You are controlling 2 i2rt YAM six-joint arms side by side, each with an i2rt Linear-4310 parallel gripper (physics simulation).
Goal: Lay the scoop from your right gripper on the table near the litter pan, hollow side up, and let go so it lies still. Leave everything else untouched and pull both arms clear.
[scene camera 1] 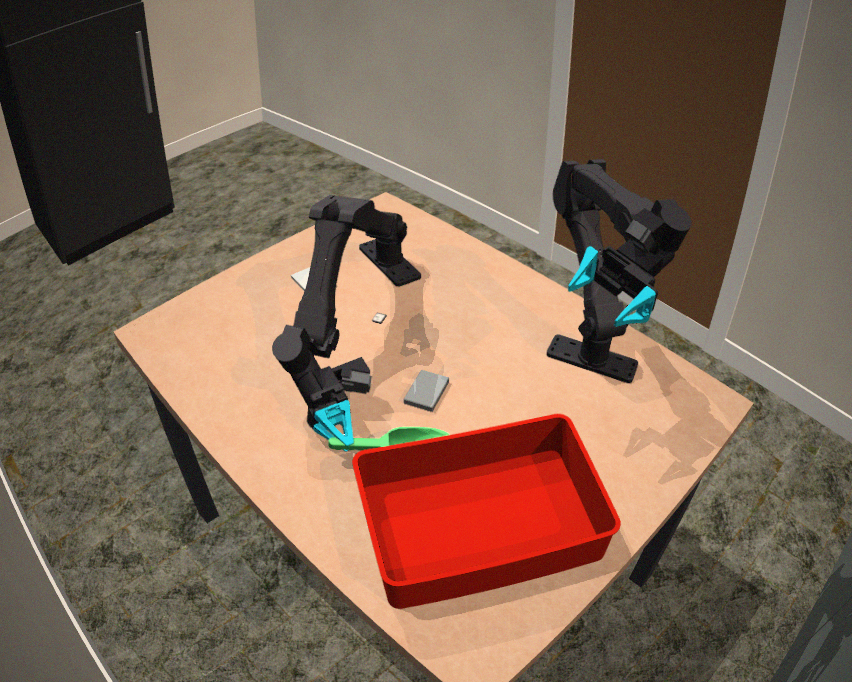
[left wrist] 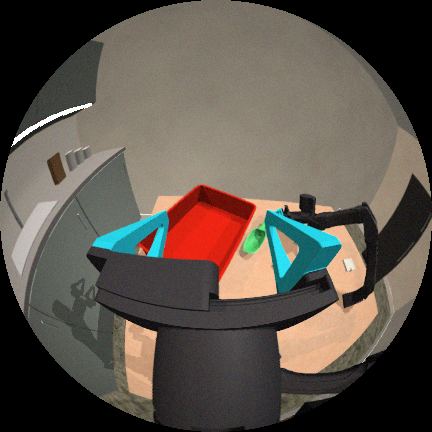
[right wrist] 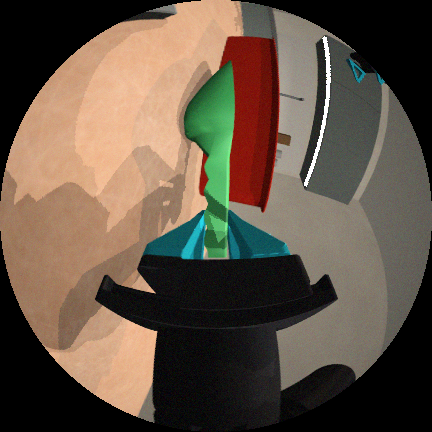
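Seen in the pictures: left gripper, fingertip midpoint: point(scene camera 1: 591, 305) point(left wrist: 216, 215); right gripper, fingertip midpoint: point(scene camera 1: 349, 447) point(right wrist: 215, 215); left arm's base, origin of the base link: point(scene camera 1: 592, 360); right arm's base, origin of the base link: point(scene camera 1: 389, 262) point(left wrist: 352, 297).
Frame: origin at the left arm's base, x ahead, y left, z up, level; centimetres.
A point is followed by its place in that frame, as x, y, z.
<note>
The green scoop point(scene camera 1: 415, 435) {37.4, -23.2, 2.7} point(left wrist: 254, 243) {39.1, -22.3, 1.0} point(right wrist: 212, 112) {39.2, -26.5, 3.6} is level or nearly so, hollow side up, low over the table beside the litter pan; I cannot tell whether its bowl touches the table. The pan's rim hides part of the bowl in scene camera 1. My right gripper point(scene camera 1: 341, 435) {46.6, -31.5, 4.4} point(right wrist: 215, 215) {46.6, -31.5, 4.4} is shut on the scoop's handle end. The red litter pan point(scene camera 1: 497, 573) {60.0, 2.5, 5.6} point(left wrist: 230, 202) {58.9, -20.6, 5.9} point(right wrist: 252, 125) {44.0, -19.2, 6.1} stands on the table point(scene camera 1: 213, 384) {43.0, -68.0, 0.0}. My left gripper point(scene camera 1: 594, 305) {27.1, 2.0, 34.4} point(left wrist: 216, 215) {27.1, 2.0, 34.4} is open and empty, high above the table and far from the scoop.
A grey box point(scene camera 1: 426, 389) {24.8, -27.2, 1.5} point(right wrist: 150, 15) lies on the table behind the scoop. A small white tile point(scene camera 1: 379, 317) {8.3, -47.0, 0.2} lies farther back, and a white flat thing point(scene camera 1: 300, 277) {4.3, -71.3, 0.9} is partly behind the right arm. A dark cabinet point(scene camera 1: 85, 128) stands beyond the table.
</note>
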